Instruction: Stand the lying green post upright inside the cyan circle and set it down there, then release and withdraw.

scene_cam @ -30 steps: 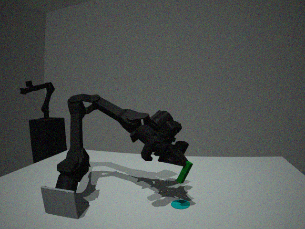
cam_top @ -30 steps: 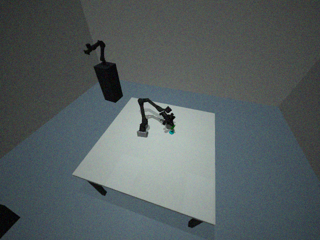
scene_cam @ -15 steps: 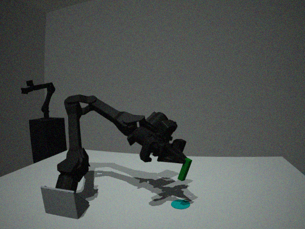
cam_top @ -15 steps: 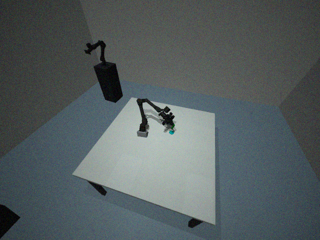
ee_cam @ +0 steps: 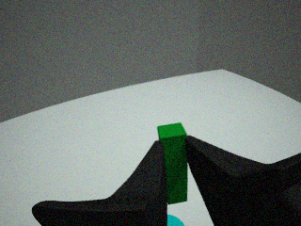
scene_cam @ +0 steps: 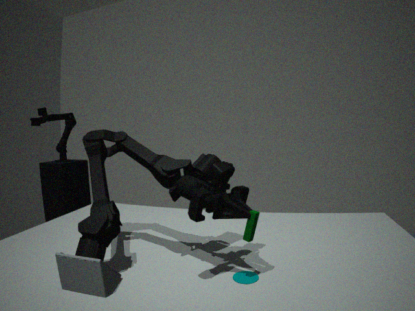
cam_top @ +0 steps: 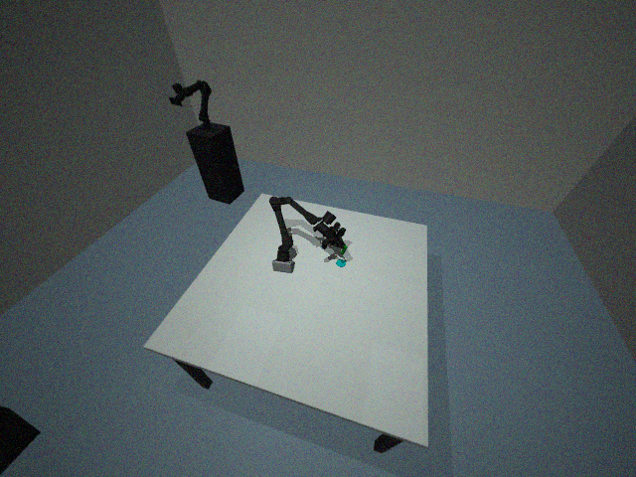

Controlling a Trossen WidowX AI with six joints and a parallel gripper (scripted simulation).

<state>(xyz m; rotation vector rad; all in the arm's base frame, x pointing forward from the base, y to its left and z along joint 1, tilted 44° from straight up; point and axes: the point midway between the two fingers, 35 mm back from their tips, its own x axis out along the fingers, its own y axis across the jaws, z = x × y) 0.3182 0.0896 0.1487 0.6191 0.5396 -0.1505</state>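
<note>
Right now my gripper tip is 150 mm above the cyan circle and 10 mm past it. Round my gripper tip: green post: 20 mm below.
</note>
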